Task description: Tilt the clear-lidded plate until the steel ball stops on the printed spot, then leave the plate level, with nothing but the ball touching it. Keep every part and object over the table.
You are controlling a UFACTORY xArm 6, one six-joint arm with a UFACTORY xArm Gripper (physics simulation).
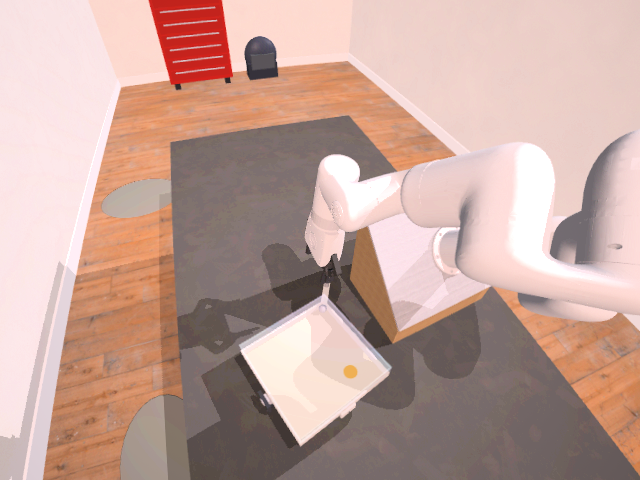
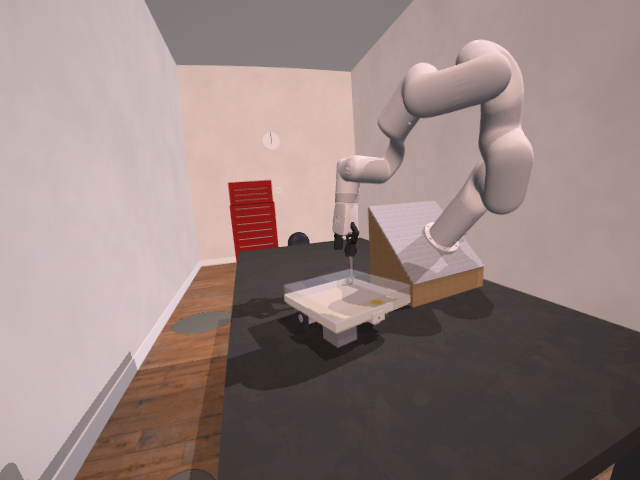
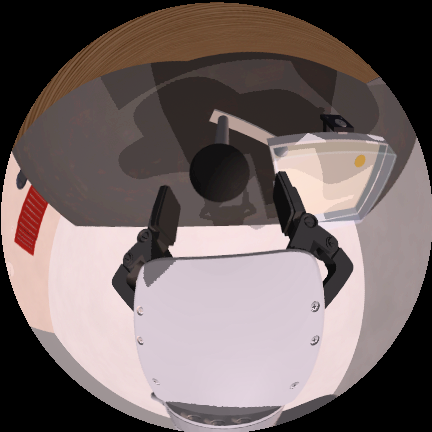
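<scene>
The square white plate [image 1: 281,361] [image 2: 315,304] [image 3: 305,192] with its clear lid stands on a pedestal; any slight tilt is hard to judge. The steel ball [image 1: 322,308] [image 2: 349,281] [image 3: 281,151] is inside, in the corner by the handle. The orange printed spot [image 1: 350,371] [image 2: 376,302] [image 3: 360,160] is near another corner, apart from the ball. A thin upright handle has a black knob [image 2: 351,250] [image 3: 219,173]. My gripper [image 1: 321,258] [image 2: 345,240] [image 3: 223,188] is open and points down, with the knob close to its fingertips; contact is unclear.
The sloped wooden base [image 1: 372,279] [image 2: 390,258] carrying the arm stands right of the handle. A pale bar [image 3: 245,129] joins the handle to the plate corner. Small blocks [image 1: 264,400] [image 2: 378,317] sit at the plate's sides. The dark table [image 1: 232,206] [image 2: 413,403] extends around the plate.
</scene>
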